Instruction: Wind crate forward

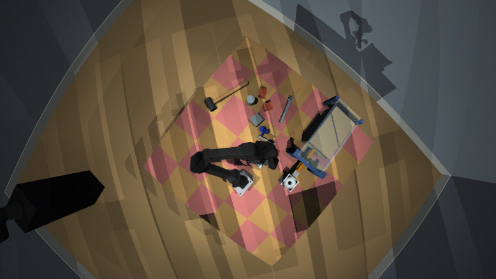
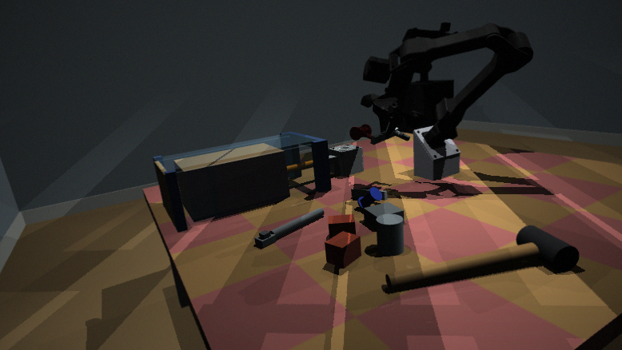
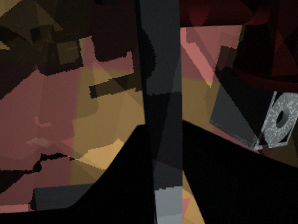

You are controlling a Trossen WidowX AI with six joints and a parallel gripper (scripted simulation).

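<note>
My gripper tip is now 6 cm short of the red knob, 2 cm to the left of it and 2 cm below it. Also, from my gripper tip: blue piece 13 cm ahead, 10 cm to the left, 13 cm below; then blue-knobbed winch handle 11 cm ahead, 6 cm to the left, 14 cm below; then grey crank arm 1 cm ahead, 1 cm above.
</note>
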